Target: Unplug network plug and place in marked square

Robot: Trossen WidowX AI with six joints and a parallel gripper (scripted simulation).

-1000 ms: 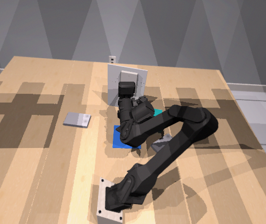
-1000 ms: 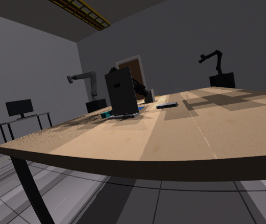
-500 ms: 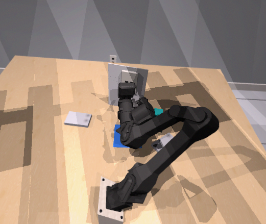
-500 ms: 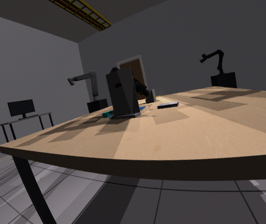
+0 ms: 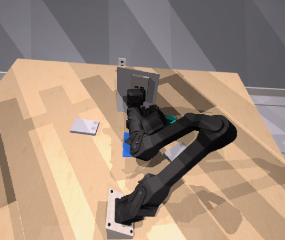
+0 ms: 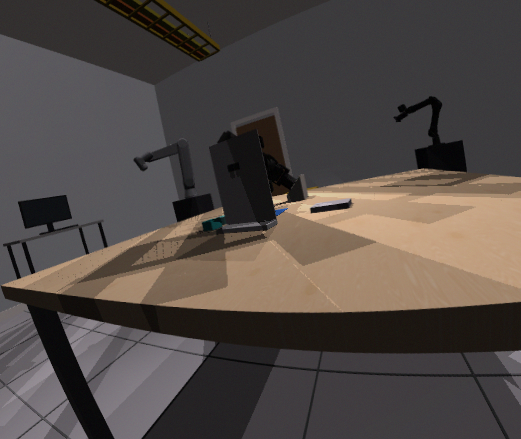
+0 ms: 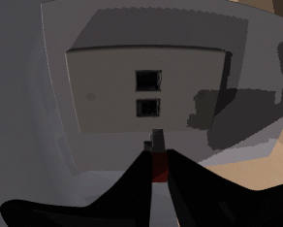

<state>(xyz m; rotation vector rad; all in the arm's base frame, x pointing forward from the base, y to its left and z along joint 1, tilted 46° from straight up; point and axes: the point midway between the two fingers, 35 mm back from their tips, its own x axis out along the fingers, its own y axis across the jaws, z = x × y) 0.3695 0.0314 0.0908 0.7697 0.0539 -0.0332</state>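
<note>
Right now my gripper tip is 17 cm above the blue marked square, 12 cm past it and 2 cm to the left of it. From my gripper tip the other things lie so: teal block (17 cm to the right, 15 cm below); grey upright panel (6 cm below, 6 cm ahead, 2 cm to the right); red network plug (right at my gripper tip).
</note>
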